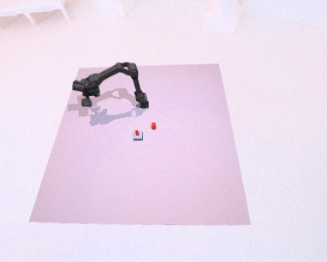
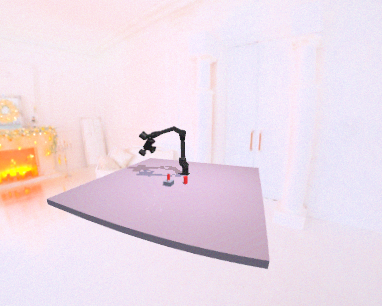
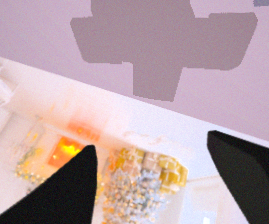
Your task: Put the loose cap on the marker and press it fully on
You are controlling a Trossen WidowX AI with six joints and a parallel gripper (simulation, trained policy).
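Right now the red cap is 18 cm ahead of my gripper tip, 51 cm to the left of it and 14 cm below it. From my gripper tip the other things lie so: holder block (25 cm ahead, 40 cm to the left, 15 cm below).
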